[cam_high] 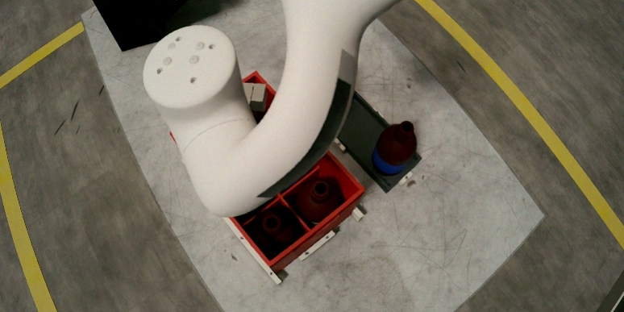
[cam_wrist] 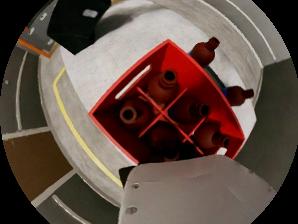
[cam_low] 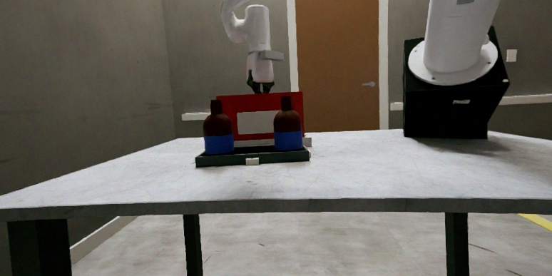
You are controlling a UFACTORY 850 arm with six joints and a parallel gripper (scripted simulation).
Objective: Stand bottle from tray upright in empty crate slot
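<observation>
The crate is 80 mm below my hand, 40 mm to the left of it and 10 mm behind it. Also, from my hand: dark grey tray 260 mm to the left, 160 mm below, 60 mm behind.
</observation>
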